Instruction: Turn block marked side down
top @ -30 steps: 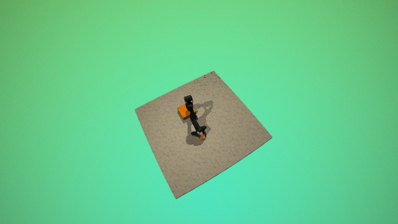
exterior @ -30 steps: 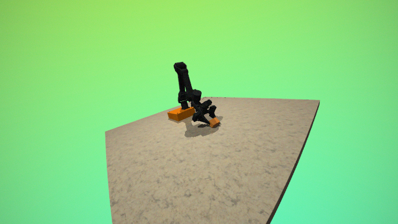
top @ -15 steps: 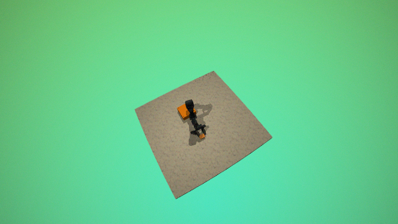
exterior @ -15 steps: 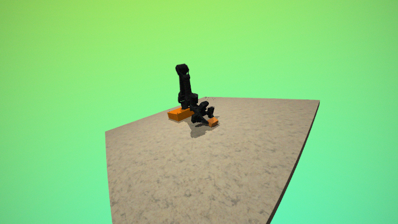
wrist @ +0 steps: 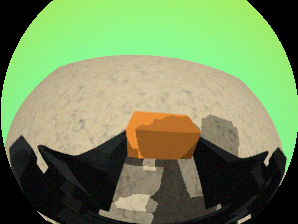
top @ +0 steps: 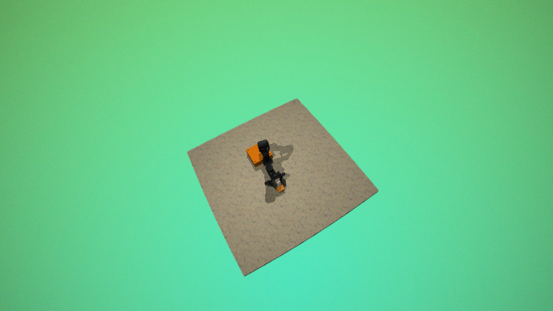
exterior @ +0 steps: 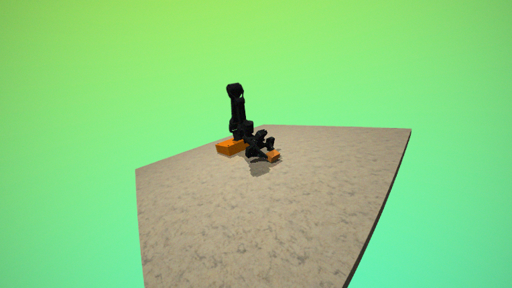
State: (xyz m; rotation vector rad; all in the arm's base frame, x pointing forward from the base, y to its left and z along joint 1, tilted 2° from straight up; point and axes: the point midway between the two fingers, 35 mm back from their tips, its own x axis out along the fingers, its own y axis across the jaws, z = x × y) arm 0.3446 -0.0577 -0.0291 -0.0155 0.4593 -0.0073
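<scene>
Right now my gripper tip is 10 mm above the orange block.
</scene>
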